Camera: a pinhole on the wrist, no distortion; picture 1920 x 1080 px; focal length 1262.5 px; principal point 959.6 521.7 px. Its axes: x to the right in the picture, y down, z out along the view. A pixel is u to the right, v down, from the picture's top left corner.
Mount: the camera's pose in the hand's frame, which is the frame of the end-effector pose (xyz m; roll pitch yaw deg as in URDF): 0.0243 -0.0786 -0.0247 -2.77 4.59 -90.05
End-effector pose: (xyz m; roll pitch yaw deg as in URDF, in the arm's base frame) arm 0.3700 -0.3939 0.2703 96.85 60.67 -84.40
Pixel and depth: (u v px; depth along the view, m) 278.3 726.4 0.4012
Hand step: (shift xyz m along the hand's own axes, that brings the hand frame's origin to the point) 0.1088 0.1053 0.3889
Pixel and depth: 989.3 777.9 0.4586
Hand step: 0.1394 -0.1258 0.4265
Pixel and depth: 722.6 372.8 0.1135
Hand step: 0.0164 -0.0665 0.0907
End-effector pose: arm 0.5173 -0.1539 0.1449 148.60 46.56 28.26
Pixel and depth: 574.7 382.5 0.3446
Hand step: 0.0031 -0.0016 0.3286
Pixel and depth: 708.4 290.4 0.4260
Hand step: -0.0330 -0.0284 0.4100
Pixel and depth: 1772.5 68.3 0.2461
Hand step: -0.0522 -0.2565 0.2119
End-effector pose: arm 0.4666 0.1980 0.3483 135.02 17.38 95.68
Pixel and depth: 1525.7 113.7 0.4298
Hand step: -0.0939 -0.3055 0.3945
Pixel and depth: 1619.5 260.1 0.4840
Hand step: -0.0527 -0.3698 0.4418
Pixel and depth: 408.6 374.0 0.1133
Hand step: 0.0166 -0.0384 0.0927
